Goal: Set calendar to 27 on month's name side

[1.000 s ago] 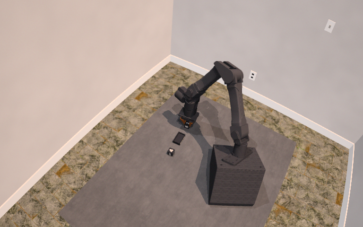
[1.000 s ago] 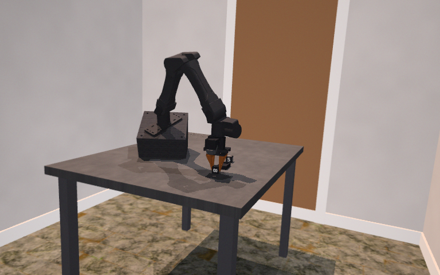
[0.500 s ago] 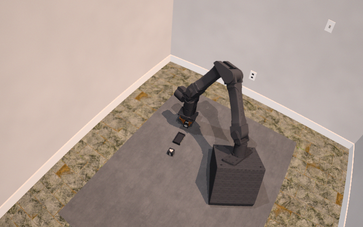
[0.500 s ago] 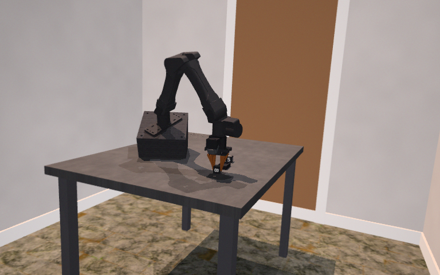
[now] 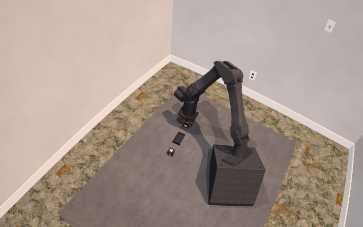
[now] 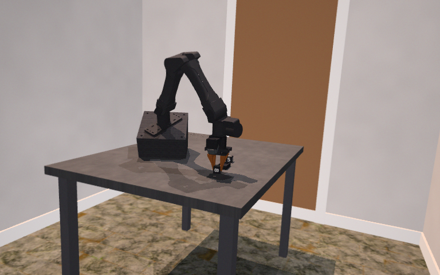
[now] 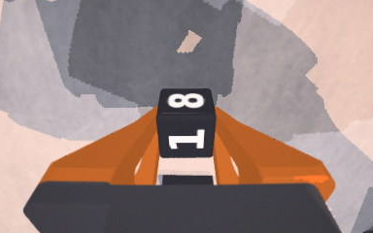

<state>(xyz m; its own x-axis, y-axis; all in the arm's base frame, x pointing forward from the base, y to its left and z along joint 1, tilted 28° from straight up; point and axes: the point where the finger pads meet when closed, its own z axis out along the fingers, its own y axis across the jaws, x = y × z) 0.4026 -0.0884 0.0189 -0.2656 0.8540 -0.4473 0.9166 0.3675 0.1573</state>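
Now: the black digit cube right at my hand. The rest, counted from my hand: black tray (3 cm behind, 10 cm to the left, 1 cm below); black cube (6 cm behind, 21 cm to the left, 1 cm below).
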